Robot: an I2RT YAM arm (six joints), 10 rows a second.
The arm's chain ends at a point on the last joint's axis. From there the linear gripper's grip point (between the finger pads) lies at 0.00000 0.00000 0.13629 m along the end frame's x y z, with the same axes.
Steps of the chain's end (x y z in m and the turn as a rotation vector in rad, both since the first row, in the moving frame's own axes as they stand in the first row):
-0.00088, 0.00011, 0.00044, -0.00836, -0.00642, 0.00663
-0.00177, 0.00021, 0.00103, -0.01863, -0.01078, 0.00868
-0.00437, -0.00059, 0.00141, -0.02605, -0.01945, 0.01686
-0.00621, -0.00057, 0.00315, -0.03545, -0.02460, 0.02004
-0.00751, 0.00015, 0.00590, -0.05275, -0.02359, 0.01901
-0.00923, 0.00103, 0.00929, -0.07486, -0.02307, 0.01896
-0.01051, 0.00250, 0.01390, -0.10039, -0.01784, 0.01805
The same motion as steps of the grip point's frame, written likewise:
-0.00176, 0.00125, 0.00043, -0.00836, -0.00642, 0.00663
-0.00325, 0.00274, 0.00100, -0.01863, -0.01078, 0.00868
-0.00705, 0.00294, 0.00134, -0.02605, -0.01945, 0.01686
-0.00961, 0.00423, 0.00302, -0.03545, -0.02460, 0.02004
-0.01079, 0.00730, 0.00567, -0.05275, -0.02359, 0.01901
-0.01247, 0.01119, 0.00887, -0.07486, -0.02307, 0.01896
-0.01306, 0.01614, 0.01319, -0.10039, -0.01784, 0.01805

